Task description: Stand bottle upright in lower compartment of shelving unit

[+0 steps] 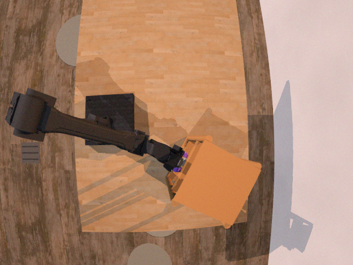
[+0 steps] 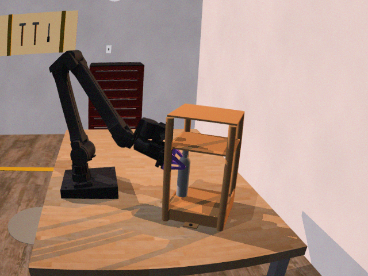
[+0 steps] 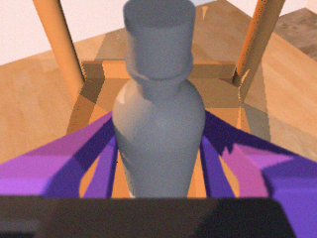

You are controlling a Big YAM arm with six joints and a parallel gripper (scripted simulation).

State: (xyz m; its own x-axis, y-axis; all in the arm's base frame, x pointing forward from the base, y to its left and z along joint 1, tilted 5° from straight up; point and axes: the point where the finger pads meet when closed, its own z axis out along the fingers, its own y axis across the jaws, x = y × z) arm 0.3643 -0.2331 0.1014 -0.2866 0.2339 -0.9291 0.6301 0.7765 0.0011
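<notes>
The shelving unit lies 5 cm ahead of my hand, 5 cm to the right of it and 1 cm above it. The rest, counted from my hand: grey bottle: right at my hand.
</notes>
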